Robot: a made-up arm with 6 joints. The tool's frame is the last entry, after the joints. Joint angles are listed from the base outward. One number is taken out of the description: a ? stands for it. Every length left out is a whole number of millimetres.
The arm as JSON. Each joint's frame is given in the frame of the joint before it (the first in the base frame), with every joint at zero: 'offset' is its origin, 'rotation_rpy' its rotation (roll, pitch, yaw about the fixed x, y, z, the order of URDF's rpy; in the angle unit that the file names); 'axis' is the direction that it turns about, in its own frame. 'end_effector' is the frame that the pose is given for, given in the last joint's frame.
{
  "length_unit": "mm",
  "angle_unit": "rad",
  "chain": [
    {
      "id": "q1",
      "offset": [
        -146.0,
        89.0,
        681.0
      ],
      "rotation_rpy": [
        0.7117,
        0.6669,
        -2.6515
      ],
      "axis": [
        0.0,
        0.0,
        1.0
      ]
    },
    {
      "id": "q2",
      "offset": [
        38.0,
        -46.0,
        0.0
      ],
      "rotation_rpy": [
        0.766,
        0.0,
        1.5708
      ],
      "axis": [
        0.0,
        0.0,
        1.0
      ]
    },
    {
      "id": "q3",
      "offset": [
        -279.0,
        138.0,
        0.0
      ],
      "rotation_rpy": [
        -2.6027,
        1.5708,
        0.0
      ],
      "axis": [
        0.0,
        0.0,
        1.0
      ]
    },
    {
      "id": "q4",
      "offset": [
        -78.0,
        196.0,
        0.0
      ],
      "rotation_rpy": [
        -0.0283,
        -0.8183,
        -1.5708
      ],
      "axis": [
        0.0,
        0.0,
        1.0
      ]
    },
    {
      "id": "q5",
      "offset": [
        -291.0,
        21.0,
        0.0
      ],
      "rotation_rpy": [
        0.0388,
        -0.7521,
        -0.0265
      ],
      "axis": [
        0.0,
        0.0,
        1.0
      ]
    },
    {
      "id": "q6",
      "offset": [
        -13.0,
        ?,
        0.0
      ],
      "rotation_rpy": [
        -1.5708,
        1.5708,
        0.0
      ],
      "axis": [
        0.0,
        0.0,
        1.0
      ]
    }
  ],
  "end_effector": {
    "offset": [
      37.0,
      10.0,
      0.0
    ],
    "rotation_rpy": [
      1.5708,
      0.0,
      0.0
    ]
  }
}
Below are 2 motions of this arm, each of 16 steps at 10 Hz.
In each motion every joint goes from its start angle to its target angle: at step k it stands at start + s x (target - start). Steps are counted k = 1, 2, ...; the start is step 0. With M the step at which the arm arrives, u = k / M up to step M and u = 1 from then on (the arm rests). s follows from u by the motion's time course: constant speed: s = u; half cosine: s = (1 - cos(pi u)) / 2; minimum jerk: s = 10 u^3 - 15 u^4 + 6 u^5.
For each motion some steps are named. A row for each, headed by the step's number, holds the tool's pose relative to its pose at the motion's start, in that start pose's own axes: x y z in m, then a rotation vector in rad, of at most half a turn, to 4 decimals.
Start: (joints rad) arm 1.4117 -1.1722 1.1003 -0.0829 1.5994 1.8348
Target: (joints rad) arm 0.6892 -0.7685 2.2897 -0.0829 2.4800 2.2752
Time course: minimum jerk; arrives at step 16
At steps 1, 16:
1: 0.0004 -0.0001 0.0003 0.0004 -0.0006 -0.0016
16: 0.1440 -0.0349 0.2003 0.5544 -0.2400 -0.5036

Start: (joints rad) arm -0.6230 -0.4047 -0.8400 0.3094 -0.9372 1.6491
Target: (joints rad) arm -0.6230 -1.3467 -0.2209 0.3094 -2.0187 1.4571
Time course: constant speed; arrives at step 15
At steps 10, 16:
10: -0.2525 0.1332 0.1192 0.3142 0.4953 0.4203
16: -0.3316 0.2088 0.2564 0.7012 0.6518 0.6356

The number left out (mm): -31.0
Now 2 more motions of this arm.
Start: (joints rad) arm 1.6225 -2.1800 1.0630 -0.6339 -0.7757 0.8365
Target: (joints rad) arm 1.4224 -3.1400 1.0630 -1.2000 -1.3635 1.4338
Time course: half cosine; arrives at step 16
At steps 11, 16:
11: 0.0204 0.2664 0.2576 1.3832 0.1721 0.6619
16: 0.0371 0.2684 0.3891 1.7152 0.0662 0.8698

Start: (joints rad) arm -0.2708 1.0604 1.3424 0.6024 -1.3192 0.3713
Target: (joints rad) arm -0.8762 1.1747 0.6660 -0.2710 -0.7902 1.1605
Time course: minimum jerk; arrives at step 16
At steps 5, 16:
5: 0.0248 0.0504 -0.0391 0.1325 0.0153 -0.0747
16: 0.2567 0.3110 -0.0230 0.8160 0.1599 -0.4491

